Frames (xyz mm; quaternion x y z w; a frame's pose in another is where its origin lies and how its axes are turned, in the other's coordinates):
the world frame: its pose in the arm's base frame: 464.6 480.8 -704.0 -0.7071 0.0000 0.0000 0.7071
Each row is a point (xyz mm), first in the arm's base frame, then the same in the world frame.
Working: the arm's base frame: its pose in the world frame: -464.6 -704.0 -480.8 0.7071 0.0000 0.0000 0.7071

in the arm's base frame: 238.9 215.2 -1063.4
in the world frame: -225.7 359.4 -265.6
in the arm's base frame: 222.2 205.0 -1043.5
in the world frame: -242.4 339.5 -275.8
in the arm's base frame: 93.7 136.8 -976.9
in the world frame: -370.9 272.9 -344.0
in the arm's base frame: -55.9 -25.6 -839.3
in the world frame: -520.5 135.3 -506.4
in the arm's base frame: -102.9 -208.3 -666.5
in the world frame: -567.5 -37.5 -689.1
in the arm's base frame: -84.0 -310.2 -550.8
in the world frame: -548.6 -153.2 -791.0
